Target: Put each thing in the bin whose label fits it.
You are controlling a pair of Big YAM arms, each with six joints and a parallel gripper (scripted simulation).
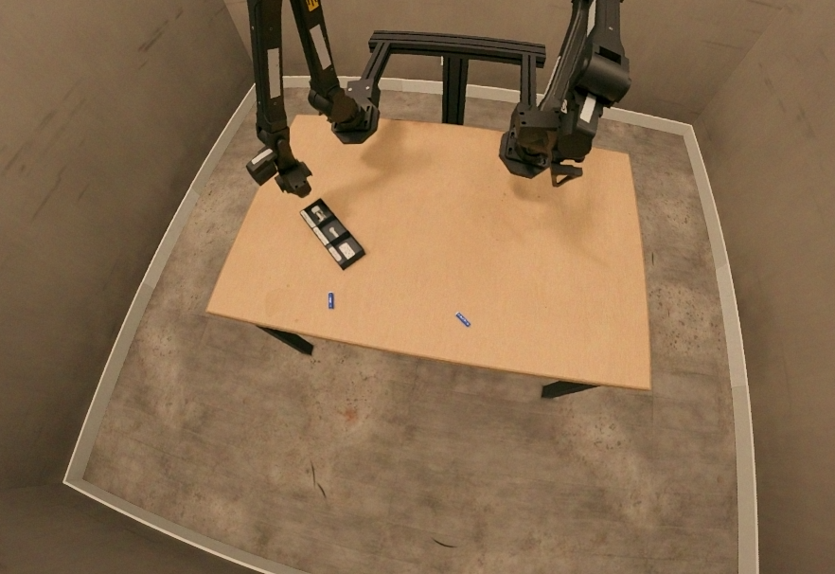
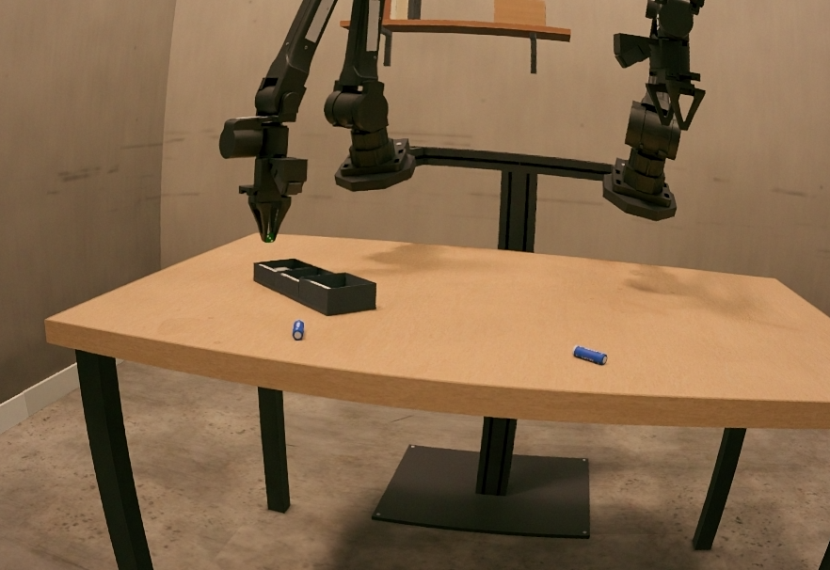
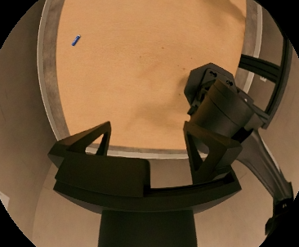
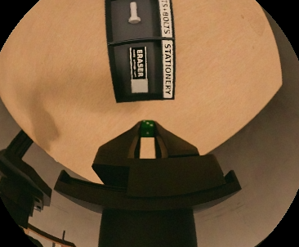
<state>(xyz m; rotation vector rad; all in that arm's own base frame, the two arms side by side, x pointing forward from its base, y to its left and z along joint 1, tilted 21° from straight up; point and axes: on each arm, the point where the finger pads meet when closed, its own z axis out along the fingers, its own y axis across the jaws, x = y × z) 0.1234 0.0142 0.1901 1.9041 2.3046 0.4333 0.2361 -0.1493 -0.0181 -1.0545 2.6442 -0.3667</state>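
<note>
My right hand is right at the green die. The rest, counted from my right hand: eraser (6 cm below, 5 cm to the left, 2 cm ahead); then black bin tray (12 cm to the left, 8 cm ahead, 5 cm below); then white bolt (13 cm to the left, 8 cm ahead, 6 cm below).
</note>
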